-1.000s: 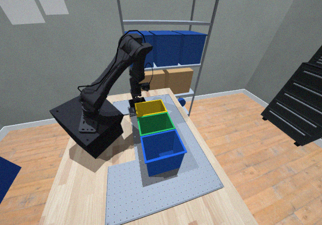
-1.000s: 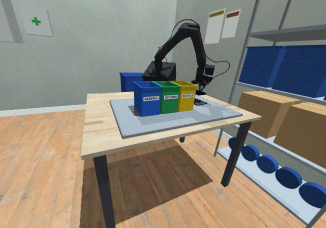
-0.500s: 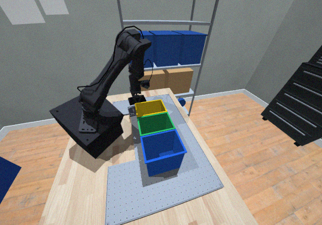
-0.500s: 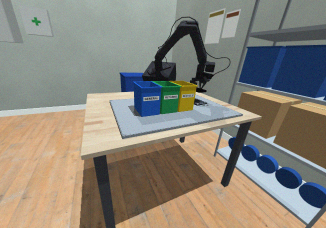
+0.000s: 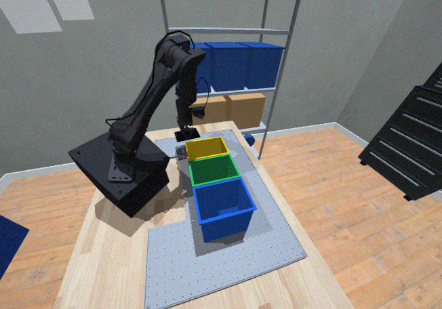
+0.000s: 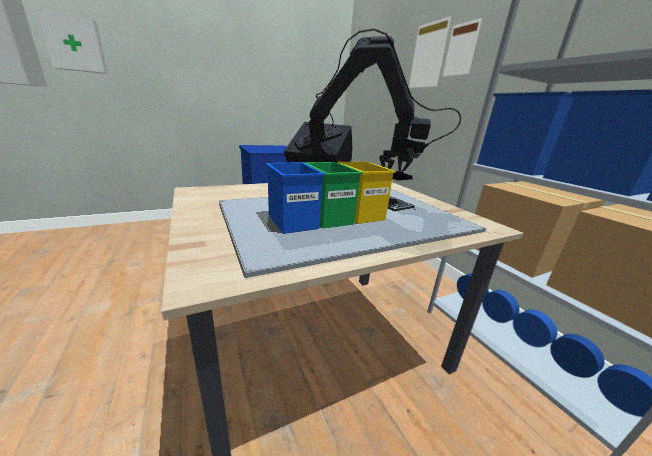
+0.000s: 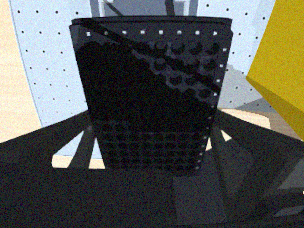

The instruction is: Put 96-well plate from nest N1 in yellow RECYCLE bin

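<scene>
The yellow recycle bin lies 70 mm ahead of my hand, 200 mm to the right of it and 40 mm below it. From my hand the other things lie so: green returns bin (70 mm ahead, 330 mm to the right, 40 mm below); then plate nest N1 (10 mm to the left, 120 mm below); then black 96-well plate (right at my hand).
</scene>
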